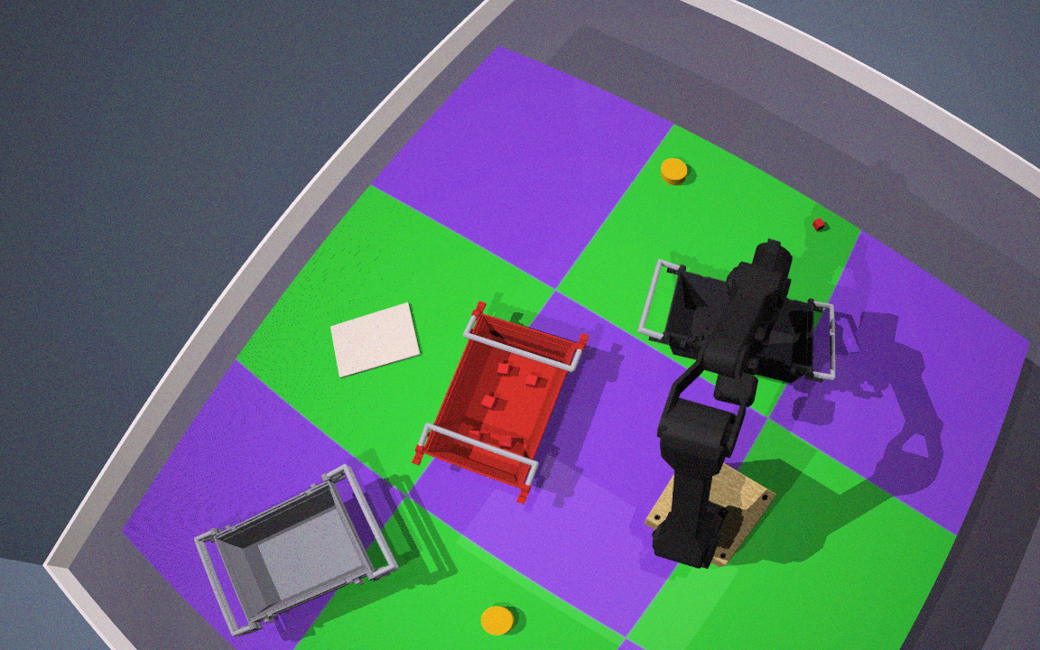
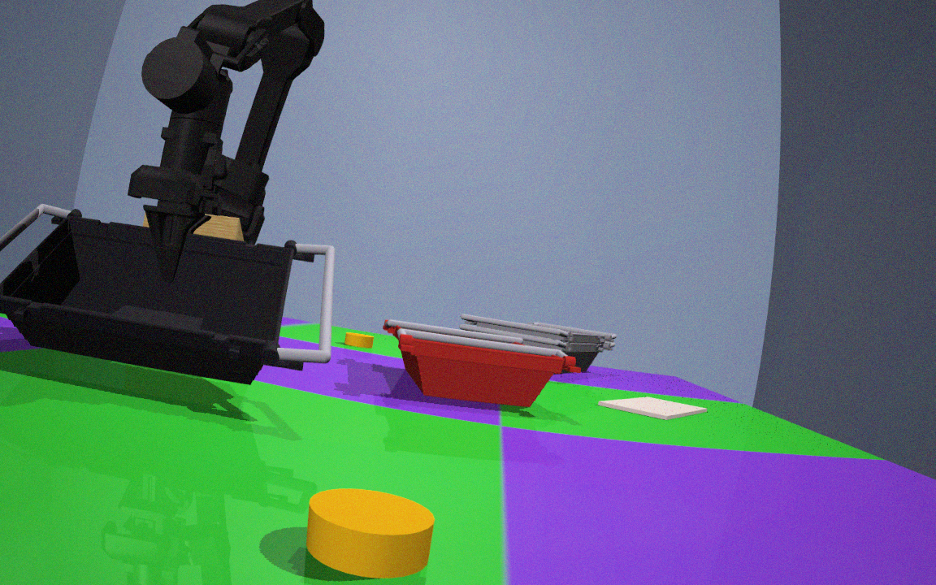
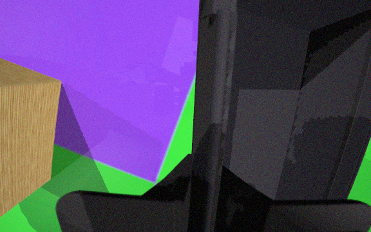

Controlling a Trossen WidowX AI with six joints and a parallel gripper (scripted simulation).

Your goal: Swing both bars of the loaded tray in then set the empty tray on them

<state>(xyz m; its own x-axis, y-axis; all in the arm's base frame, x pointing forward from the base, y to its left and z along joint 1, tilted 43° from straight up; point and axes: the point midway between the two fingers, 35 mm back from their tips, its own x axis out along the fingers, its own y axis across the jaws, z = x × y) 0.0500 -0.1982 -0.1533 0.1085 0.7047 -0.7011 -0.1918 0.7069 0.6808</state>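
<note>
My gripper tip is now 7 cm to the left of the black tray and 1 cm short of it. Round my gripper tip: white card: 58 cm ahead, 20 cm to the left, 8 cm below; then small red cube: 36 cm to the right, 7 cm below, 6 cm behind.
</note>
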